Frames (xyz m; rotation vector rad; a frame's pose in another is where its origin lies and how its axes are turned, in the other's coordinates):
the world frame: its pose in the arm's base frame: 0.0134 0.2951 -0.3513 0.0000 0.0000 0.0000
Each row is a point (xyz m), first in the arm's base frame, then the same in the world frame.
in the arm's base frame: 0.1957 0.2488 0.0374
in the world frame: 0.1823 -0.0463 0.3887
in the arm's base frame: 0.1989 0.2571 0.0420
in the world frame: 0.1855 -0.0380 0.3933
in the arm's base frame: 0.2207 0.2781 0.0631
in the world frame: 0.2073 -0.0170 0.4144
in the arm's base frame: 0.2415 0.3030 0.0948
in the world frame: 0.2281 0.0079 0.4461
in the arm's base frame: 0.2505 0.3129 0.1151
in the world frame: 0.2371 0.0178 0.4664
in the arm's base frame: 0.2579 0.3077 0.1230
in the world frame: 0.2445 0.0126 0.4743
